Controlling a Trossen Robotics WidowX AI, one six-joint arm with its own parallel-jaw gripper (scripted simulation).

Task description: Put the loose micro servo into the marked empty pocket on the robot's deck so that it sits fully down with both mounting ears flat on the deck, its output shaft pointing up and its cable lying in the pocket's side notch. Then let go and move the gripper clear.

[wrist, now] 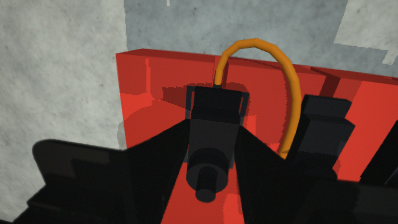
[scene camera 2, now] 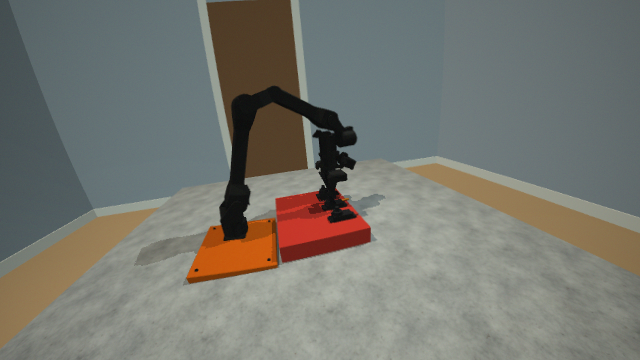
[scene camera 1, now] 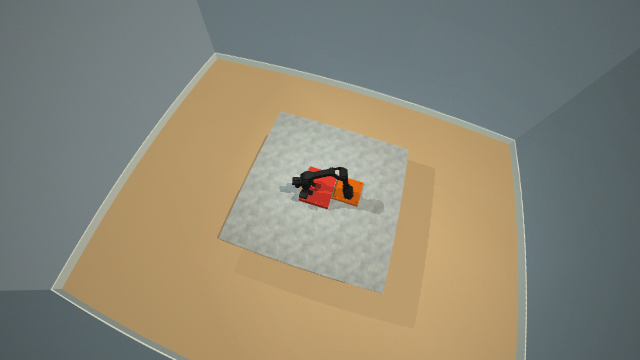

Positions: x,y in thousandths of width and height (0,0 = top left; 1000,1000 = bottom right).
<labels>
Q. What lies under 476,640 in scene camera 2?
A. A deck.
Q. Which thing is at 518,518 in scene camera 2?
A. My gripper.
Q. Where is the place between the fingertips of my gripper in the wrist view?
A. At 536,574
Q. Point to a black micro servo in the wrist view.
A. At 541,533
</labels>
